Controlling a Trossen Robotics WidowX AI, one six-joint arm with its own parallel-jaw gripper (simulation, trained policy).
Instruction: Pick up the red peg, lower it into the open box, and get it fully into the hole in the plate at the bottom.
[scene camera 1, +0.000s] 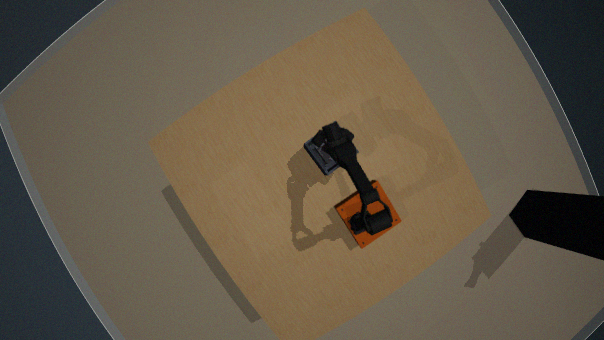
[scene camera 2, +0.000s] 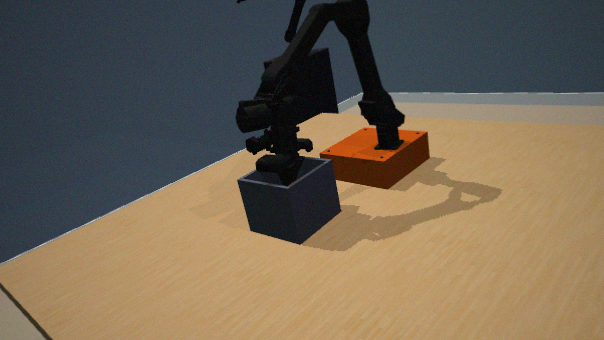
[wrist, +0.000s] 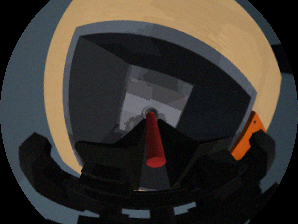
In view: the gripper (scene camera 2: 289, 188), a box (scene camera 2: 293, 213), a red peg (wrist: 155, 156) and a grey plate (wrist: 141, 95).
The box shows as well in the wrist view (wrist: 102, 56). The gripper is seen too in the wrist view (wrist: 151, 122). Scene camera 2 misses the grey plate, which is hidden by the box.
